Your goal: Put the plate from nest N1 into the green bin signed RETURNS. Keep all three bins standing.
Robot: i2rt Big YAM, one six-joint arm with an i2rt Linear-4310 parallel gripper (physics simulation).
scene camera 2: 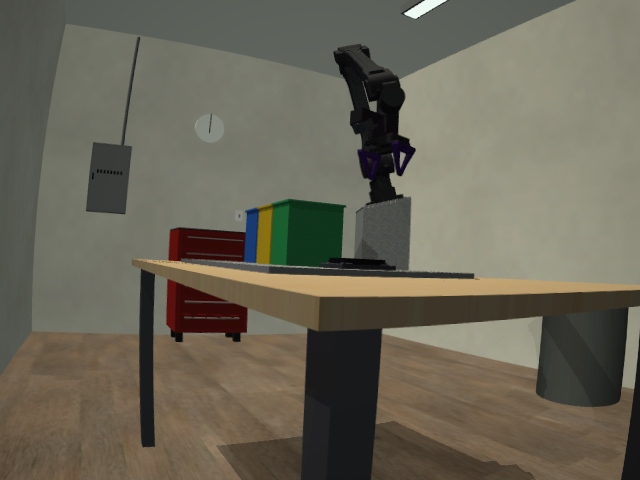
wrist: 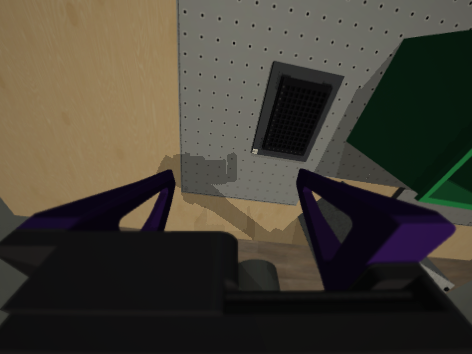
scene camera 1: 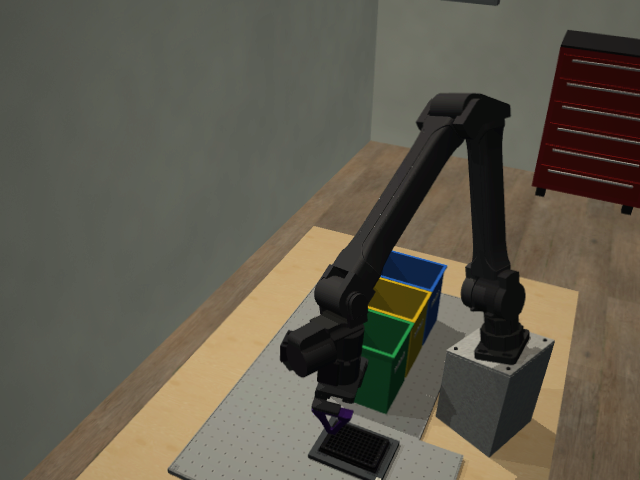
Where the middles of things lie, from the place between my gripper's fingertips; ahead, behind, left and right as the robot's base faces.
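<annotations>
Position of my gripper relative to the black well plate (wrist: 298, 106): 21 cm above, 11 cm to the left of and 1 cm short of it. Counted from my hand, the dark grey nest (wrist: 298, 72) is 22 cm below, 1 cm ahead and 11 cm to the right; the green bin (scene camera 2: 304, 233) is 14 cm below, 9 cm ahead and 29 cm to the right; the yellow bin (scene camera 1: 402, 301) is 14 cm below, 10 cm ahead and 42 cm to the right. Going by their middles, the yellow bin is the farthest from my gripper of the things named here.
</annotations>
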